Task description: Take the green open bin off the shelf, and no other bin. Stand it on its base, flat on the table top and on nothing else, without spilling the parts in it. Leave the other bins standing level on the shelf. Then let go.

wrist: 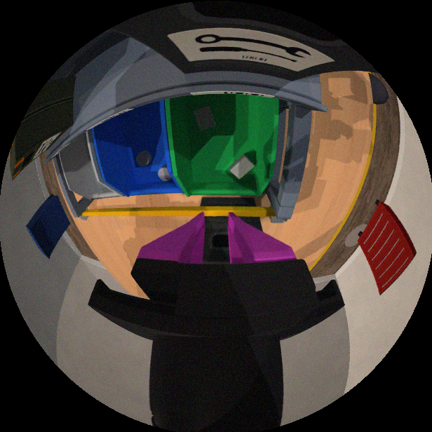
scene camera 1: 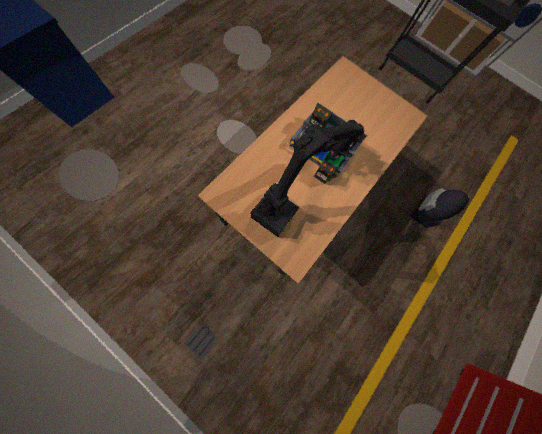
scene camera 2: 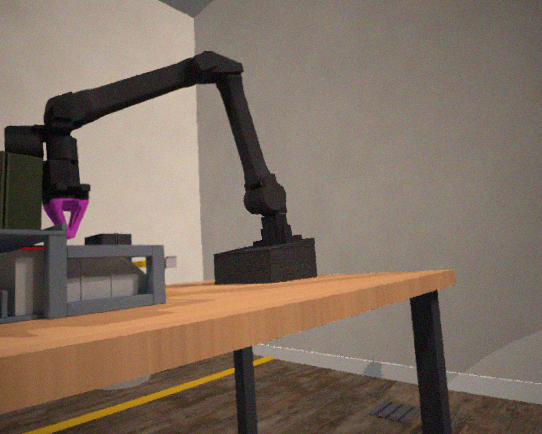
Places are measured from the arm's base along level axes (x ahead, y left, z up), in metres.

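Pixels of known places: gripper, between the fingertips: (scene camera 1: pixel 333 157) (scene camera 2: pixel 68 238); arm's base, origin of its link: (scene camera 1: pixel 269 210) (scene camera 2: pixel 277 243).
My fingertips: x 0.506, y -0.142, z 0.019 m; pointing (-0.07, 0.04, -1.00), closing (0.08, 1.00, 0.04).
Ahead of a thing's pixels: the offset from my fingertips to its top centre. "*": to the spot under its first point. Level surfaces: height alone.
The green open bin {0.059 m ahead, 0.009 m right, 0.040 m down} (wrist: pixel 222 182) (scene camera 1: pixel 338 160) stands in the right bay of the slate-grey shelf (wrist: pixel 296 170) (scene camera 2: pixel 56 275), with a light grey block and a dark flat piece in it. A blue bin (wrist: pixel 122 125) with round parts stands directly left of it, and a grey bin (wrist: pixel 77 167) further left. My gripper (wrist: pixel 216 218) (scene camera 2: pixel 71 235) points down, its magenta fingers nearly together with nothing between them: it is shut. In the wrist view its tips show in front of the green bin's front lip, apart from it. The shelf hides the bins' backs.
The shelf stands on the wooden table {0.121 m down} (scene camera 1: pixel 240 185) (scene camera 2: pixel 350 285). A yellow bar (wrist: pixel 150 212) runs across the shelf front, below the bins. A dark case with a tool label (wrist: pixel 250 50) shows above the shelf, and a dark green case {* 0.159 m ahead, 0.252 m left, 0.031 m up} (scene camera 2: pixel 22 190) (wrist: pixel 40 120) at its left side.
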